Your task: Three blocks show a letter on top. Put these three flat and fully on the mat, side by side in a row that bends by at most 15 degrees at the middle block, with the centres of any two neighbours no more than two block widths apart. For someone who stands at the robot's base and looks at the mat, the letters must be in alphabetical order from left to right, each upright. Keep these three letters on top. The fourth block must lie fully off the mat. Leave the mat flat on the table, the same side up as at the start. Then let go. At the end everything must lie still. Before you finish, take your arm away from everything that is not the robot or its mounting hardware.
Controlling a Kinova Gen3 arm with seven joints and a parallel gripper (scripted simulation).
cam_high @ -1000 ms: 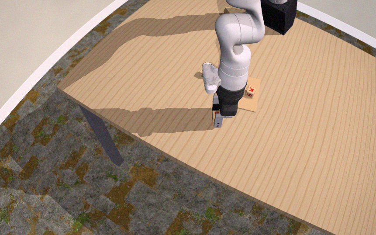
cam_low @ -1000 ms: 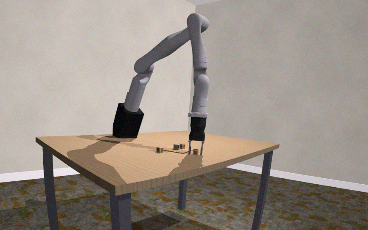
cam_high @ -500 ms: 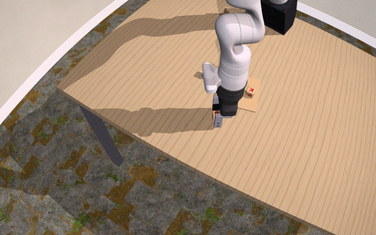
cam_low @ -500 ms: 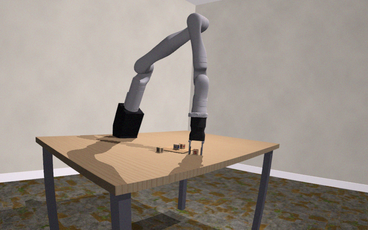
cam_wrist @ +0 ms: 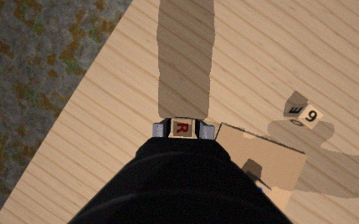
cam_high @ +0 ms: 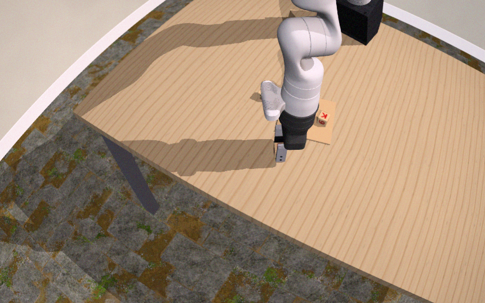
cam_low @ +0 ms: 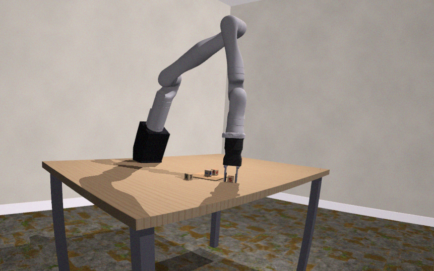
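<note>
Right now the tan mat is 130 mm behind my hand, 30 mm to the left of it and 20 mm below it. The rest, counted from my hand: block 140 mm behind, 90 mm to the right, 10 mm below.
</note>
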